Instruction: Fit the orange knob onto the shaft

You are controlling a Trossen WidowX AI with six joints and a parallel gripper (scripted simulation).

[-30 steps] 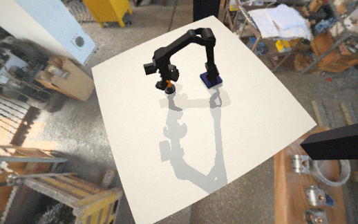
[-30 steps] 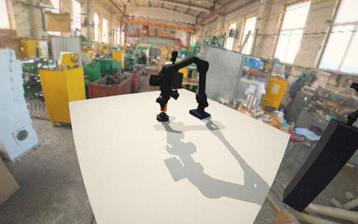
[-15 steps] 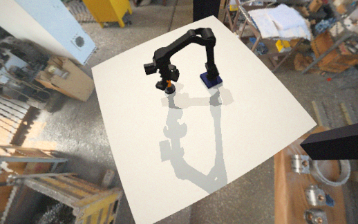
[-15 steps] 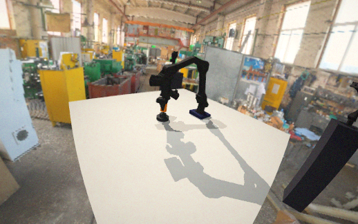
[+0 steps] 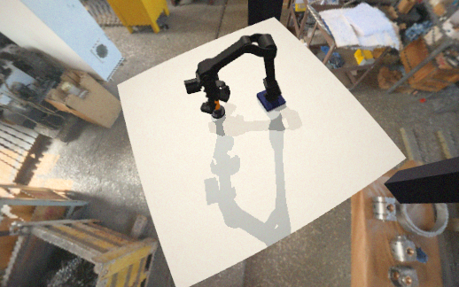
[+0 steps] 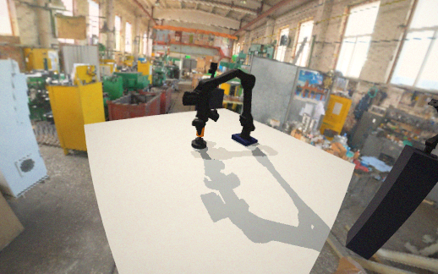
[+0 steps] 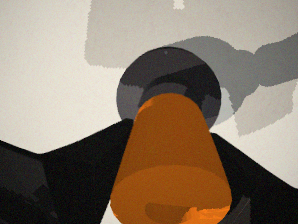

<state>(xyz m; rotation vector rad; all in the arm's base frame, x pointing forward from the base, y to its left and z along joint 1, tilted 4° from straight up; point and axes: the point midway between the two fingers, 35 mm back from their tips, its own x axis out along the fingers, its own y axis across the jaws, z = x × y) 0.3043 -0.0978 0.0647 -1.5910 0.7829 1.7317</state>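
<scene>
Right now my gripper tip is 2 cm below the orange knob. Also, from my gripper tip: pedestal (4 cm below).
</scene>
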